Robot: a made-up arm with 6 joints. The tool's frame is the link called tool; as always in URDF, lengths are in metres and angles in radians. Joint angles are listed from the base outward. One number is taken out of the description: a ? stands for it. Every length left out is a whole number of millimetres.
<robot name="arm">
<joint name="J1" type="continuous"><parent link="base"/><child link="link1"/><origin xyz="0 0 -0.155" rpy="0 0 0"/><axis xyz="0 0 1"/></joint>
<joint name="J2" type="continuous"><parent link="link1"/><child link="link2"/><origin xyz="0.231 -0.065 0" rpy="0 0 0"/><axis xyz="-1 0 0"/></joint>
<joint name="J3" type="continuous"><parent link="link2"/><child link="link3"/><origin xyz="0 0.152 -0.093" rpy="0 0 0"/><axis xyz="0 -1 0"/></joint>
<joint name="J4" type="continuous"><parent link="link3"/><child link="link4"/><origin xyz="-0.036 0 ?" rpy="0 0 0"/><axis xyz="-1 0 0"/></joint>
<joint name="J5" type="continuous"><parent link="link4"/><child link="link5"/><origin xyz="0 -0.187 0.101" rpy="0 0 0"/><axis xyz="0 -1 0"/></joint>
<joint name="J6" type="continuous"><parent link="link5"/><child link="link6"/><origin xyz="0.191 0 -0.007" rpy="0 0 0"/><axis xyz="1 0 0"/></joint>
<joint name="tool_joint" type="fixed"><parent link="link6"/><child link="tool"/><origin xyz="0 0.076 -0.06" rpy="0 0 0"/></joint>
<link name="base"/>
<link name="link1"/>
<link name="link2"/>
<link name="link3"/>
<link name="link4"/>
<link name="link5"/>
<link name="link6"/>
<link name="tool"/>
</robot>
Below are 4 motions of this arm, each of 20 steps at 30 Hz.
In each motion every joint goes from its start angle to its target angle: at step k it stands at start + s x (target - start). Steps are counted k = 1, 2, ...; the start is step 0. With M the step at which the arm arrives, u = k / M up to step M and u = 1 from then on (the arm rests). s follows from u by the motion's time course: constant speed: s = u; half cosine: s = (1 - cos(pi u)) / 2; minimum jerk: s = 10 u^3 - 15 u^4 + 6 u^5.
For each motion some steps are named. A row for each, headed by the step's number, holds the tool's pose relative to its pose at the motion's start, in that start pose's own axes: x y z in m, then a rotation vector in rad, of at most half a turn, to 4 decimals.
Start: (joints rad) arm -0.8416 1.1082 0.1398 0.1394 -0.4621 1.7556
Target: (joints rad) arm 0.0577 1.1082 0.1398 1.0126 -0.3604 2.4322
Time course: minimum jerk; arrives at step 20
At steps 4, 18, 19, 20:
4: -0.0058 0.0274 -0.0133 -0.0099 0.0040 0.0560
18: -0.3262 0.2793 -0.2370 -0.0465 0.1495 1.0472
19: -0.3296 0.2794 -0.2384 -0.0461 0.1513 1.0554
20: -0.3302 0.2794 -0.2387 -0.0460 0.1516 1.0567

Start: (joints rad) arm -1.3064 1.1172 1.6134 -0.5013 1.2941 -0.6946
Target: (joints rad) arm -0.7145 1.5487 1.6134 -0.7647 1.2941 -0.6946
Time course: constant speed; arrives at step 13
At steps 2, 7, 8, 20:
2: -0.0119 0.0128 -0.0254 0.1158 0.0018 -0.0645
7: -0.0318 0.0621 -0.0871 0.4101 -0.0055 -0.1988
8: -0.0337 0.0747 -0.0986 0.4694 -0.0091 -0.2208
20: -0.0309 0.1486 -0.1479 0.7659 -0.0389 -0.3045

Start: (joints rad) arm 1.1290 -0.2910 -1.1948 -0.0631 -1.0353 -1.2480
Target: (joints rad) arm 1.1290 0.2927 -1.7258 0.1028 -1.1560 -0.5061
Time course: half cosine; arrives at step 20
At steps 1, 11, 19, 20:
1: -0.0009 0.0008 -0.0005 0.0064 0.0048 0.0024
11: -0.0846 0.0583 -0.0061 0.6340 0.4617 0.1603
19: -0.1303 0.0755 0.0258 1.1076 0.8029 0.2082
20: -0.1309 0.0756 0.0264 1.1146 0.8081 0.2086

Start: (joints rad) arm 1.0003 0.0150 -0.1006 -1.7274 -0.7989 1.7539
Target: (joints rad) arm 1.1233 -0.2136 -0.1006 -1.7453 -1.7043 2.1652
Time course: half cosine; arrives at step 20
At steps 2, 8, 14, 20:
2: 0.0037 -0.0061 0.0016 0.0144 -0.0011 -0.0259
8: 0.0415 -0.0923 0.0190 0.1946 -0.0322 -0.3662
14: 0.0556 -0.2226 0.0323 0.4075 -0.1286 -0.8413
20: 0.0462 -0.2807 0.0347 0.4834 -0.1940 -1.0584

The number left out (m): -0.094
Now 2 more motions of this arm.
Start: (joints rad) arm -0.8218 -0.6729 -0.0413 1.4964 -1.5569 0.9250
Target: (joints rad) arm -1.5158 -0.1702 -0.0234 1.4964 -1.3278 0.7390
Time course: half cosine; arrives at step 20
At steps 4, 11, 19, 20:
4: 0.0153 -0.0011 0.0083 0.0268 -0.0192 -0.0520
11: 0.0974 -0.0266 0.0425 0.1092 -0.0874 -0.3480
19: 0.1669 -0.0749 0.0549 0.1078 -0.0931 -0.6307
20: 0.1679 -0.0757 0.0549 0.1072 -0.0927 -0.6350

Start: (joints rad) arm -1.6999 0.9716 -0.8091 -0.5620 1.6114 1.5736
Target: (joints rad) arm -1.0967 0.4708 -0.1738 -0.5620 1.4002 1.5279
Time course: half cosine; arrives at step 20
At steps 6, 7, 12, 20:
6: -0.0020 0.0007 -0.0108 0.2186 -0.0294 0.0841
7: -0.0028 0.0004 -0.0149 0.2896 -0.0389 0.1094
12: -0.0086 -0.0033 -0.0450 0.6936 -0.0954 0.2337
20: -0.0159 -0.0044 -0.0827 1.0544 -0.1532 0.3137

